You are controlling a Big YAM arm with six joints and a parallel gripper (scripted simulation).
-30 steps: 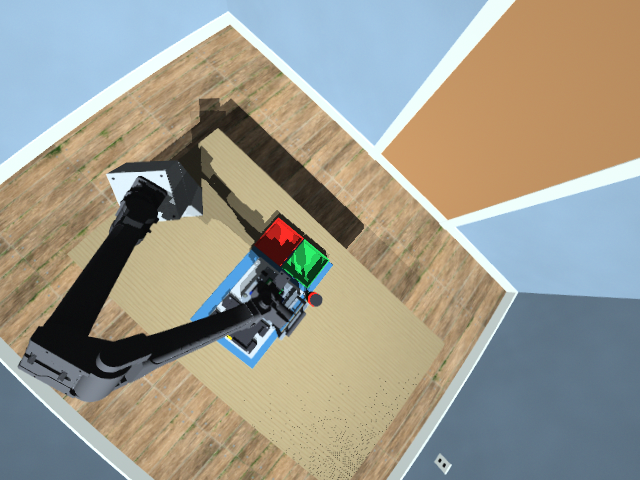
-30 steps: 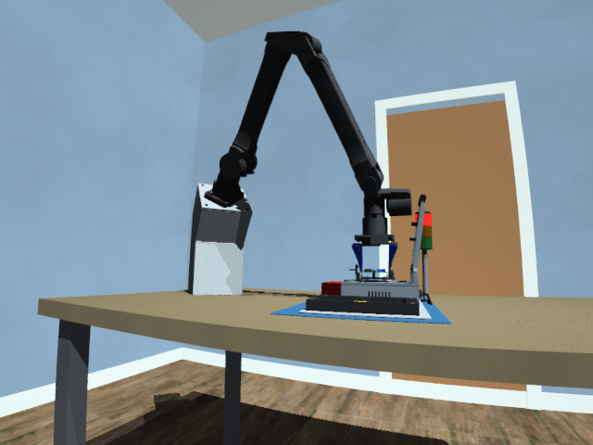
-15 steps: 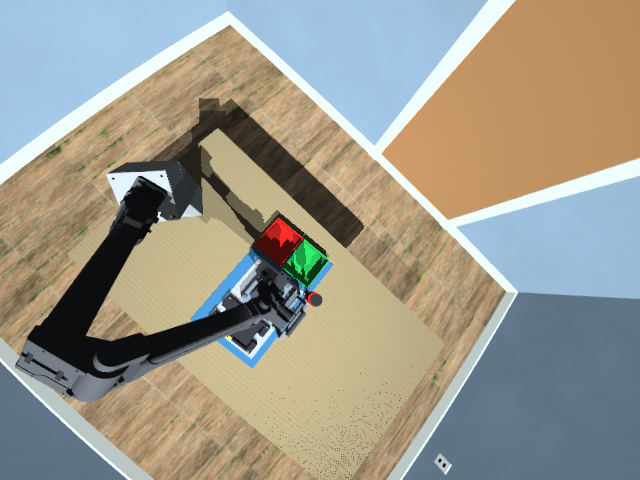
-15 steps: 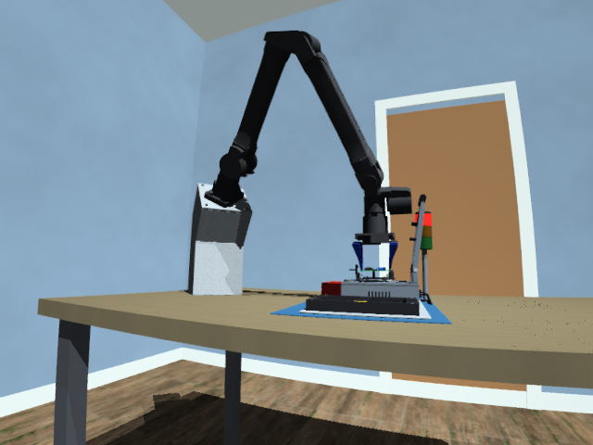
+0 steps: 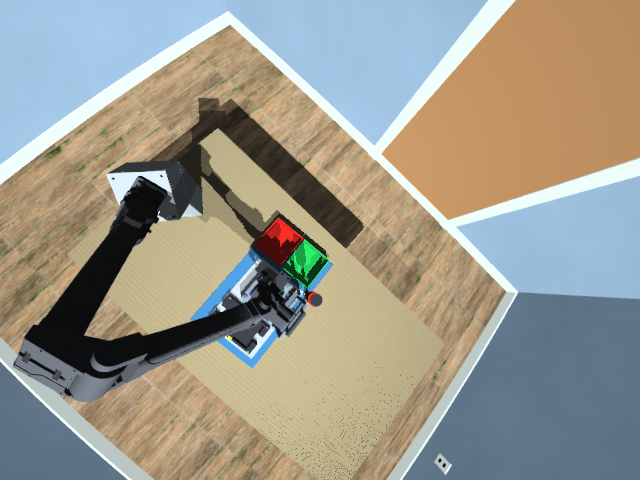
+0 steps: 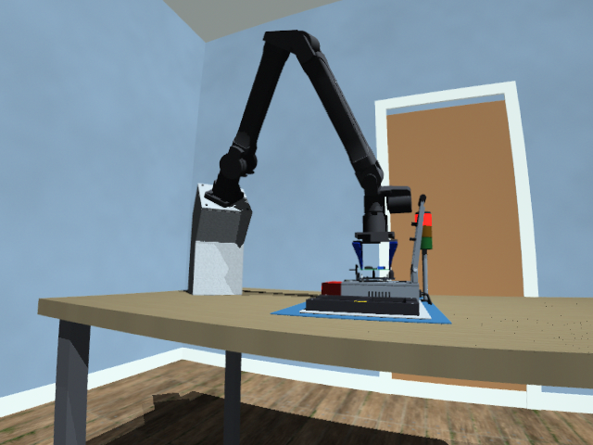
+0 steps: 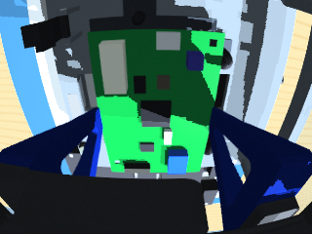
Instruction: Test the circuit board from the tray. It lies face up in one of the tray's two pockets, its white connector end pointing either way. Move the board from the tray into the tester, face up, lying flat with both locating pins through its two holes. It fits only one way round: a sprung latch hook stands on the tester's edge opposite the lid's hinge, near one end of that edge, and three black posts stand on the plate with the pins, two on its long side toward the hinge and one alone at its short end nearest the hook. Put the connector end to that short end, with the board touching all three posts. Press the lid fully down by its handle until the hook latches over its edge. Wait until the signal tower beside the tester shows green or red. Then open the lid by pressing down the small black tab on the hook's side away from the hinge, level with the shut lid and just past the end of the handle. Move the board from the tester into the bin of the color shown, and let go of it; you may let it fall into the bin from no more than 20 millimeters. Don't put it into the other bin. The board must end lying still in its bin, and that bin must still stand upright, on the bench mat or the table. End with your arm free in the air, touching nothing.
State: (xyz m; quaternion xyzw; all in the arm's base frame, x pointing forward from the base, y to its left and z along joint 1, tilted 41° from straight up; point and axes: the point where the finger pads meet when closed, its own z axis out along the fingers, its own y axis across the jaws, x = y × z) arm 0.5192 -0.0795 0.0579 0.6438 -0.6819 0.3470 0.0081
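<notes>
My hand is 3 cm above the tester plate and 1 cm to the right of it. The rest, counted from my hand: green circuit board right at my hand; then black latch hook 7 cm to the left, 5 cm behind, 1 cm below; then tester lid 11 cm ahead, 9 cm above, 2 cm to the right.
</notes>
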